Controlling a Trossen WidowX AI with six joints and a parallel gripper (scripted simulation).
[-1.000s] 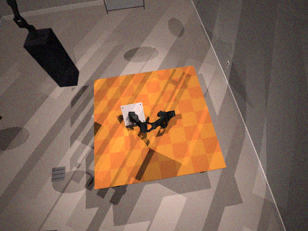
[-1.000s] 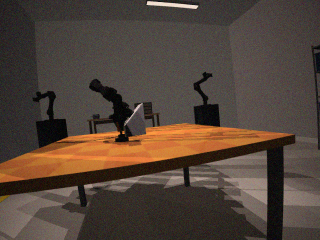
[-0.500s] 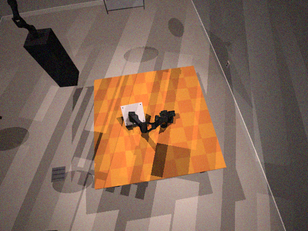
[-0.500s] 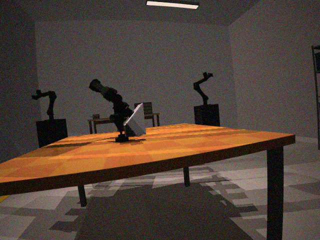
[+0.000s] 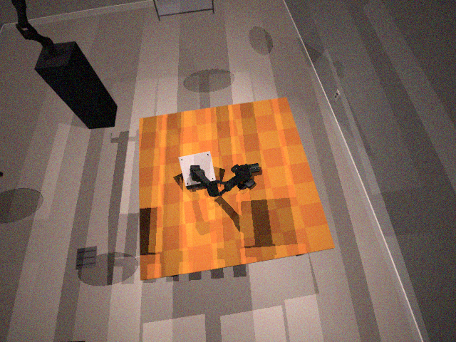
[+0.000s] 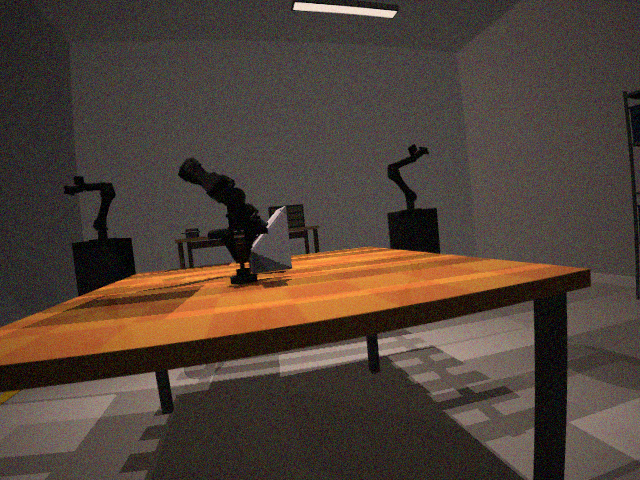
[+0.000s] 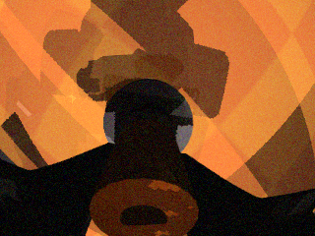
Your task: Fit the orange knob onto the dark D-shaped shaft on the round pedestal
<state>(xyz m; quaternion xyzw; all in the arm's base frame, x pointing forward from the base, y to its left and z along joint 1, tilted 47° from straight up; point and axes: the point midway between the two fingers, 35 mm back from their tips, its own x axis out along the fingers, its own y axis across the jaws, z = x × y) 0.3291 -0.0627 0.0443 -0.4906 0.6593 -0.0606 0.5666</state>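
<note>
My gripper tip is now 2 cm below the orange knob. The rest, counted from my gripper tip: round dark pedestal (4 cm below).
</note>
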